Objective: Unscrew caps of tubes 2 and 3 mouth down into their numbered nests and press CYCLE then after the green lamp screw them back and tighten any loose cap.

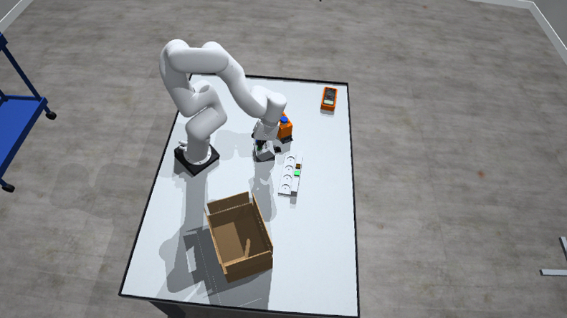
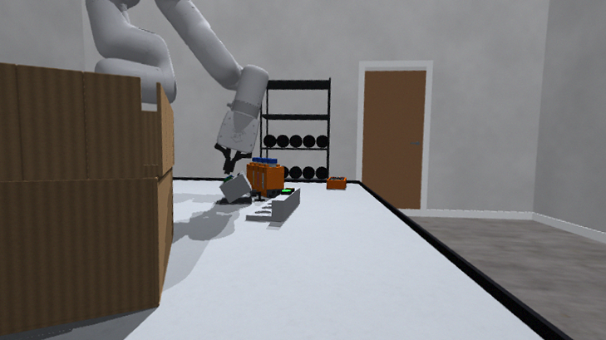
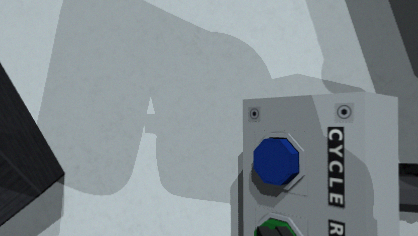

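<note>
Right now the green key is 3 cm below my hand. Also, from my hand: blue cap: 3 cm ahead, 23 cm to the left, 1 cm above; blue key: 2 cm behind, 4 cm to the left, 3 cm below; grey key housing: 2 cm to the left, 5 cm below.
</note>
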